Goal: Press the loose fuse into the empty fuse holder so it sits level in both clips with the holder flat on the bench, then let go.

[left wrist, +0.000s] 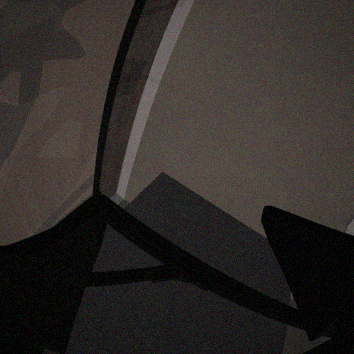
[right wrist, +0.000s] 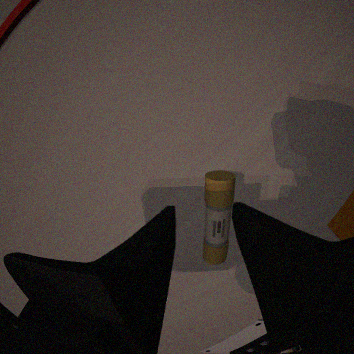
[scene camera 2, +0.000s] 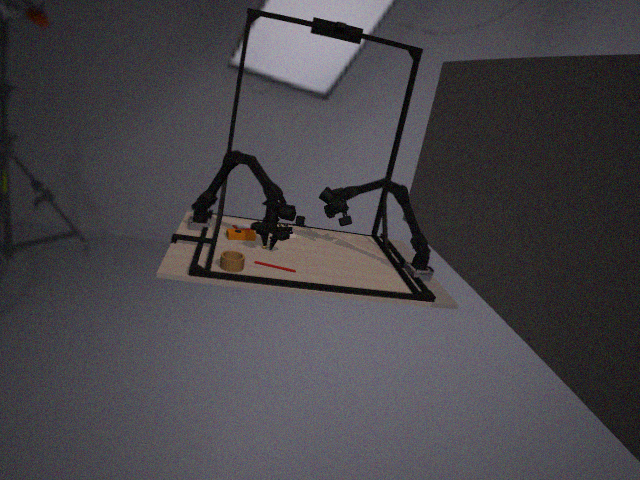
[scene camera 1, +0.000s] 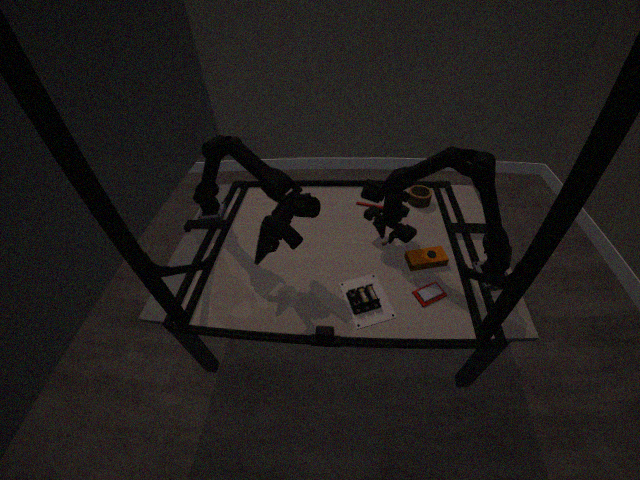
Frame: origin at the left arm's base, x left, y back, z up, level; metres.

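Seen in the pictures: left gripper, fingertip midpoint: (left wrist: pixel 186 215) (scene camera 1: pixel 256 260); right gripper, fingertip midpoint: (right wrist: pixel 203 211) (scene camera 2: pixel 267 248) (scene camera 1: pixel 386 240); left arm's base, origin of the base link: (scene camera 2: pixel 419 267) (scene camera 1: pixel 211 210); right arm's base, origin of the base link: (scene camera 2: pixel 199 220) (scene camera 1: pixel 492 271).
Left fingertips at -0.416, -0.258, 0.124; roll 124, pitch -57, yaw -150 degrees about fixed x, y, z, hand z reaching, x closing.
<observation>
Offsets run from my left fingertips to a thing's top centre, as dx, dy, dz. "pt": to the spot under its first point.
The loose fuse @(+0.191, -0.415, -0.157) (right wrist: pixel 218 220) (scene camera 1: pixel 384 240), with yellow caps and a pale marked body, shows between the fingers of my right gripper (right wrist: pixel 203 211) (scene camera 1: pixel 385 237) (scene camera 2: pixel 267 246). Those fingers are partly closed but still open around it; in the right wrist view it is nearer the right-hand finger, with a gap to the left-hand one. The black fuse holder @(pt -0.062, -0.284, -0.137) (scene camera 1: pixel 363 299) is on a white plate @(pt -0.107, -0.337, -0.170) (scene camera 1: pixel 383 316) near the front edge; two fuses sit in it, and its left slot looks empty. My left gripper (scene camera 1: pixel 257 261) (left wrist: pixel 186 215) is open and empty, above the table's left side.
An orange block @(+0.085, -0.523, -0.138) (scene camera 1: pixel 426 257) (scene camera 2: pixel 240 234) lies right of the fuse, with a red-framed tray @(-0.049, -0.494, -0.158) (scene camera 1: pixel 429 293) in front of it. A tape roll @(+0.410, -0.600, -0.121) (scene camera 1: pixel 419 196) (scene camera 2: pixel 232 261) and a red stick @(+0.392, -0.418, -0.166) (scene camera 1: pixel 368 205) (scene camera 2: pixel 275 266) lie at the back. Black frame bars (scene camera 1: pixel 258 335) edge the table.
</observation>
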